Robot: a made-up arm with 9 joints. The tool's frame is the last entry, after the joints.
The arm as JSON. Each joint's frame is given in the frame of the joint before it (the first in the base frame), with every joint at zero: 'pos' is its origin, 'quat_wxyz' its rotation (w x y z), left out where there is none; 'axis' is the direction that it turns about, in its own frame. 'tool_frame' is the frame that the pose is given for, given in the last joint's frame.
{
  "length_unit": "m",
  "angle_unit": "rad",
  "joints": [
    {
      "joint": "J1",
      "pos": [
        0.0,
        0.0,
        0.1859
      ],
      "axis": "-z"
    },
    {
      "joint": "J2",
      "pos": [
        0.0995,
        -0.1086,
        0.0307
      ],
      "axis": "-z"
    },
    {
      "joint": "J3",
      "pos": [
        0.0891,
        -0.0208,
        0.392
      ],
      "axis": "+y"
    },
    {
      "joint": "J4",
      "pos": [
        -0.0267,
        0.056,
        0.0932
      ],
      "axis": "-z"
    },
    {
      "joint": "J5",
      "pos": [
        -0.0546,
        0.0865,
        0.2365
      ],
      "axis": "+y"
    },
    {
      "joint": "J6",
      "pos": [
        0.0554,
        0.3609,
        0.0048
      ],
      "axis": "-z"
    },
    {
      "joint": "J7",
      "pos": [
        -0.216,
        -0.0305,
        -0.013
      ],
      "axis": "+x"
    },
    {
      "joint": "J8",
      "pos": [
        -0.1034,
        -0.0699,
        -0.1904
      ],
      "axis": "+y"
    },
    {
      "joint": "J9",
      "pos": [
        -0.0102,
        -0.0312,
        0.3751
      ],
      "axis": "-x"
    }
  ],
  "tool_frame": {
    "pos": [
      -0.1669,
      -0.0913,
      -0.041
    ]
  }
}
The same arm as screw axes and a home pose.
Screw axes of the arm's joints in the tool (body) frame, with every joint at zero. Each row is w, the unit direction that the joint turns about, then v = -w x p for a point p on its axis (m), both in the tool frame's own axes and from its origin. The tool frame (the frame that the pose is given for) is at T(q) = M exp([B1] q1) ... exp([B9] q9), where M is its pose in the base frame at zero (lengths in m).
B1: w 0 0 -1 v 0.1511 0.3338 0
B2: w 0 0 -1 v 0.2597 0.4333 0
B3: w 0 1 0 v 0.4652 0 0.5224
B4: w 0 0 -1 v 0.2245 0.4957 0
B5: w 0 1 0 v 0.1355 0 0.4411
B6: w 0 0 -1 v -0.2229 0.4965 0
B7: w 1 0 0 v 0 -0.1437 -0.1924
B8: w 0 1 0 v 0.3341 0 0.1771
B9: w -1 0 0 v 0 -0.041 0.0913
M: xyz -0.3338 0.1511 1.0738 (m) quaternion w x y z 1 0 0 0

